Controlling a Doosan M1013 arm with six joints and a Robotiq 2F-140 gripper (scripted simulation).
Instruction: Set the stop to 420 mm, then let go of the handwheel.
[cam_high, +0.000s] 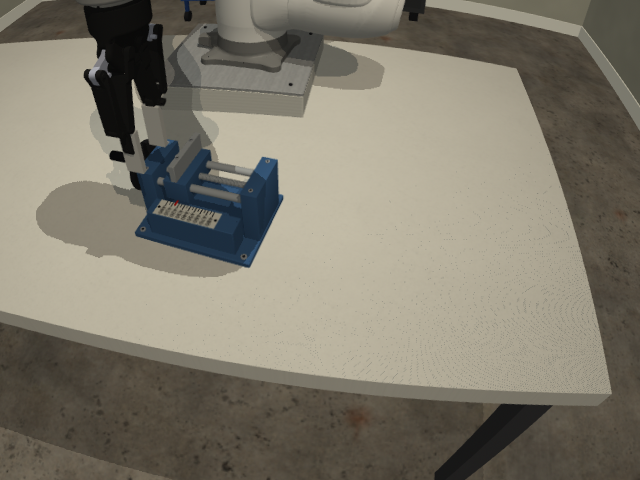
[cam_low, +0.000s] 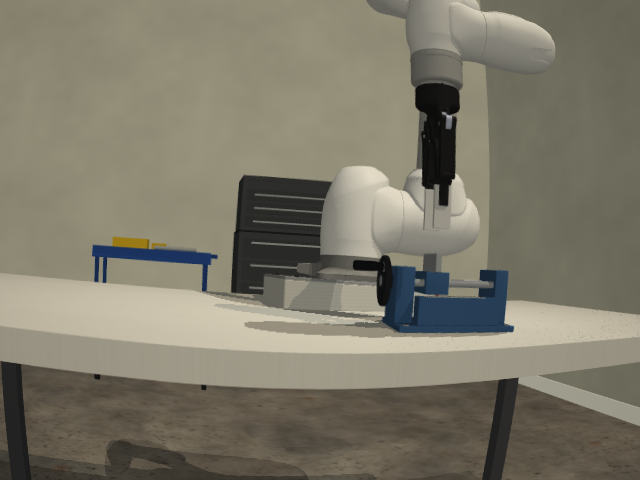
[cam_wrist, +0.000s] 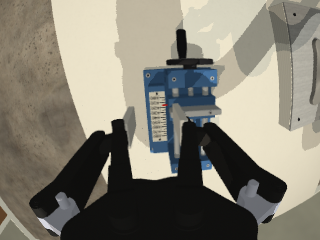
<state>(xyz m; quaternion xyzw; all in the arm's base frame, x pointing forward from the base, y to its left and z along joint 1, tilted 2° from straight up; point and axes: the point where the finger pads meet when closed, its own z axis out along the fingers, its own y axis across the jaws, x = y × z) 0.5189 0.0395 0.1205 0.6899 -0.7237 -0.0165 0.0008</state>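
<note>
The black handwheel is 60 mm behind my hand, 80 mm to the right of it and 100 mm below it. Round my hand: stop block (60 mm behind, 20 mm to the left, 100 mm below).
</note>
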